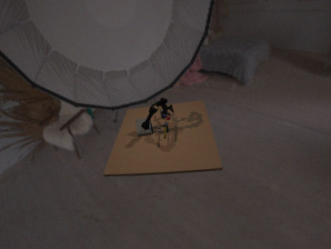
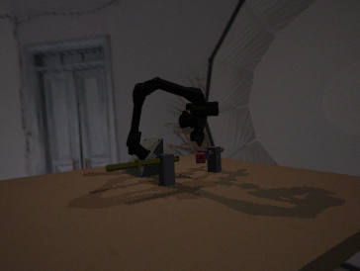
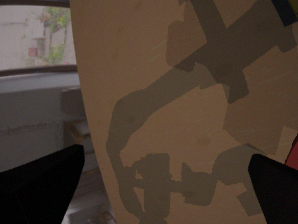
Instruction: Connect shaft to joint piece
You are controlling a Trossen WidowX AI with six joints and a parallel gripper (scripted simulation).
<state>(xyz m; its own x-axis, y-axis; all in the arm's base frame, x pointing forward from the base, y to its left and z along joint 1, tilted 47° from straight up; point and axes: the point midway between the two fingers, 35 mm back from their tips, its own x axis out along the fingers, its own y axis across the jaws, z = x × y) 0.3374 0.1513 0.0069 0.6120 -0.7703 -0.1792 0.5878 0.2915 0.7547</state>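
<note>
The red joint piece lies 60 mm behind my gripper tip, 50 mm to the left of it and 90 mm below it.
</note>
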